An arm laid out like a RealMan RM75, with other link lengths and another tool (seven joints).
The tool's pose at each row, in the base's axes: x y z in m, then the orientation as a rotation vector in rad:
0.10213 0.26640 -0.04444 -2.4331 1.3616 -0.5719
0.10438 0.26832 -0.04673 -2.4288 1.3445 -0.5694
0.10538 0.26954 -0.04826 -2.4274 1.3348 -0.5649
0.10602 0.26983 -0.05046 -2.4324 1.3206 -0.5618
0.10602 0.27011 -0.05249 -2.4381 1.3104 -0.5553
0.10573 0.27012 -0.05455 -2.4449 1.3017 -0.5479
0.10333 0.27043 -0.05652 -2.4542 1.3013 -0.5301
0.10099 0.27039 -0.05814 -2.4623 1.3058 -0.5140
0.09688 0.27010 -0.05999 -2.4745 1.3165 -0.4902
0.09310 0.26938 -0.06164 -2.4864 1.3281 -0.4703
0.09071 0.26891 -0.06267 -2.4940 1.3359 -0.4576
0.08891 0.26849 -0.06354 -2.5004 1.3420 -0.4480
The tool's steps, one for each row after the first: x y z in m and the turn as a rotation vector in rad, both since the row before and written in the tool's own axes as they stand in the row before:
-0.00103 -0.00165 0.00320 0.0114 -0.0079 -0.0062
-0.00086 -0.00068 0.00191 0.0051 -0.0063 -0.0036
-0.00035 0.00037 0.00225 0.0027 -0.0053 -0.0092
-0.00062 0.00077 0.00180 -0.0005 -0.0062 -0.0070
-0.00054 0.00113 0.00166 -0.0023 -0.0061 -0.0066
-0.00185 0.00243 0.00062 -0.0101 -0.0101 -0.0020
-0.00146 0.00242 0.00035 -0.0113 -0.0077 0.0009
-0.00221 0.00393 -0.00022 -0.0190 -0.0099 0.0032
-0.00164 0.00385 -0.00021 -0.0186 -0.0069 0.0033
-0.00101 0.00244 -0.00009 -0.0121 -0.0042 0.0023
-0.00072 0.00191 0.00004 -0.0098 -0.0029 0.0015

